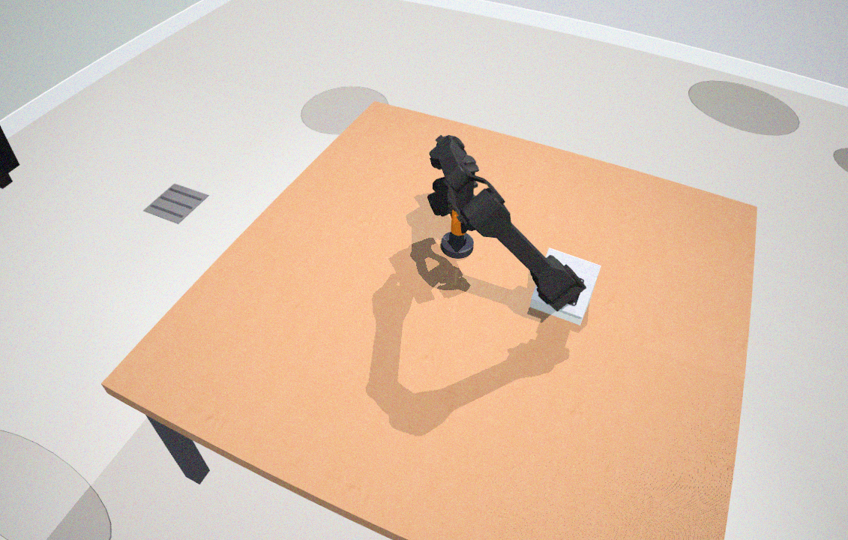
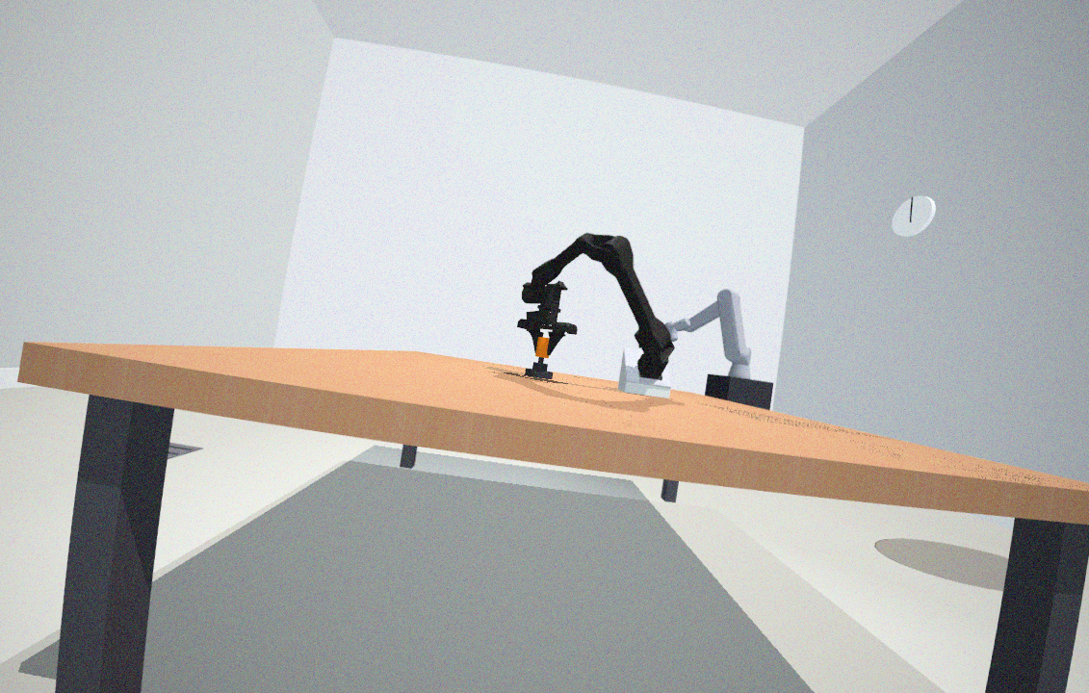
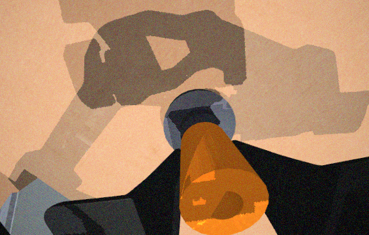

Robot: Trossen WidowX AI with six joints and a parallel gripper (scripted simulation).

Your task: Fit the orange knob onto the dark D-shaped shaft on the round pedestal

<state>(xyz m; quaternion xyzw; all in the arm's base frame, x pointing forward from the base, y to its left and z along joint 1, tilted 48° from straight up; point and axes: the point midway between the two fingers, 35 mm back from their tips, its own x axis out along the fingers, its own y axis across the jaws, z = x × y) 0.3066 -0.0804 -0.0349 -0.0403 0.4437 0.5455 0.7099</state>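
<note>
My gripper tip is now 2 cm below the orange knob. Also, from my gripper tip: pedestal 4 cm below.
</note>
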